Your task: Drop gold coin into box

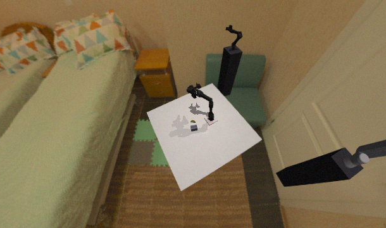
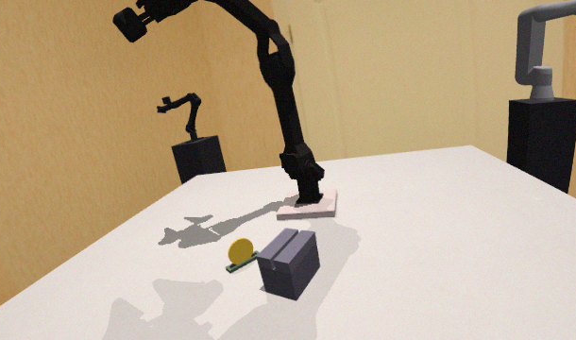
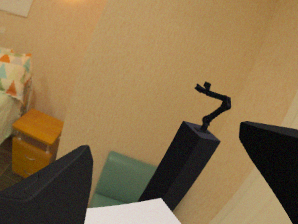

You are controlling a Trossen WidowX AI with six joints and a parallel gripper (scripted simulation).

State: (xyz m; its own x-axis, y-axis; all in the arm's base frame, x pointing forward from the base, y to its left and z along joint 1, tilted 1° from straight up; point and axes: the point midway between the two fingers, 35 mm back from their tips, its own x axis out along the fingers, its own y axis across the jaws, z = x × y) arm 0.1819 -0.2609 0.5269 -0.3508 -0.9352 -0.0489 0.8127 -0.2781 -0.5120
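Now: the coin 520 mm below my gripper tip, 230 mm to the left of it and 120 mm ahead of it.
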